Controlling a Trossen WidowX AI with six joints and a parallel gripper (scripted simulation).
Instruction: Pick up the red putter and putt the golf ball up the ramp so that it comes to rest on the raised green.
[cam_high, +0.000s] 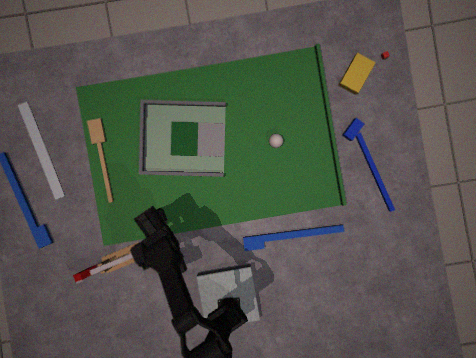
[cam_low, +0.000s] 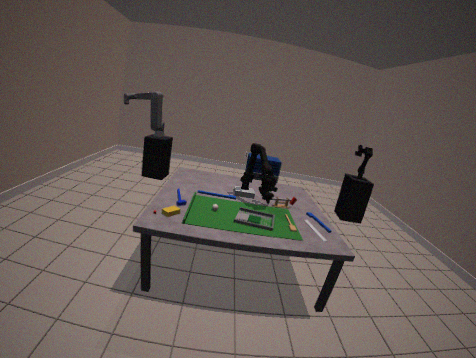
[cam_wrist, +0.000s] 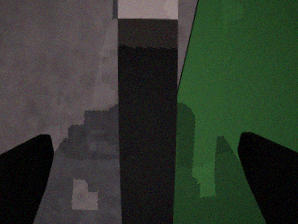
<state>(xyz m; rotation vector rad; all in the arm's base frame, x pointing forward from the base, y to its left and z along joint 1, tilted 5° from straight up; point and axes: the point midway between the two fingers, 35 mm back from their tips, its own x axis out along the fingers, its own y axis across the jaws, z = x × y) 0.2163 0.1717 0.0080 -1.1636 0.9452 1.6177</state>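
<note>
The red putter is 40 mm behind my gripper tip, 110 mm to the left of it and 30 mm above it. The rest, counted from my gripper tip: yellow block 440 mm ahead, 610 mm to the right, 10 mm below; white golf ball 270 mm ahead, 360 mm to the right, 10 mm below; white bar 290 mm ahead, 340 mm to the left, 30 mm below.
</note>
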